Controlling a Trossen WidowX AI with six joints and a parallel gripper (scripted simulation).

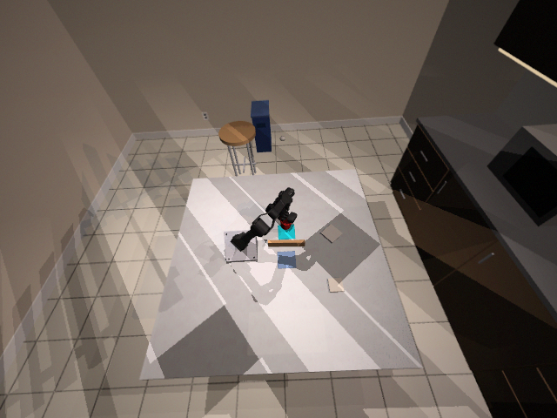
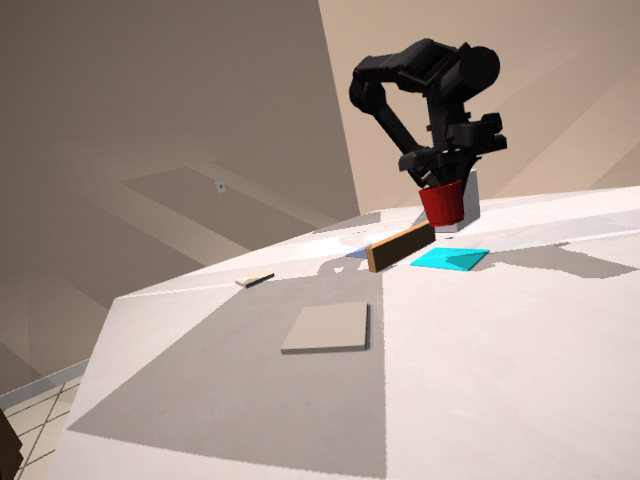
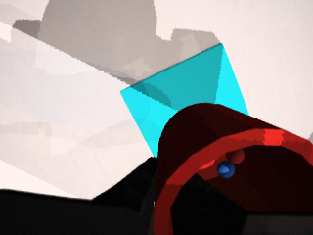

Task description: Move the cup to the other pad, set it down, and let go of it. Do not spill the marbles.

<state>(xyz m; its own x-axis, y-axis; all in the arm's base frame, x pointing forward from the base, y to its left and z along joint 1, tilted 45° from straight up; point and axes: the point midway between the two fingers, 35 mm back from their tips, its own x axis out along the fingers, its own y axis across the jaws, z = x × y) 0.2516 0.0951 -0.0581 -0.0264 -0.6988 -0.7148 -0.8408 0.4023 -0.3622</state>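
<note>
Now: gripper tip 3 cm to the left of the blue marble, 3 cm short of it and 3 cm above it. Round my gripper tip: red marble 4 cm ahead, 3 cm to the right, 3 cm below; then cyan pad 12 cm below, 3 cm ahead, 2 cm to the right; then red cup 3 cm ahead, 2 cm to the right.
</note>
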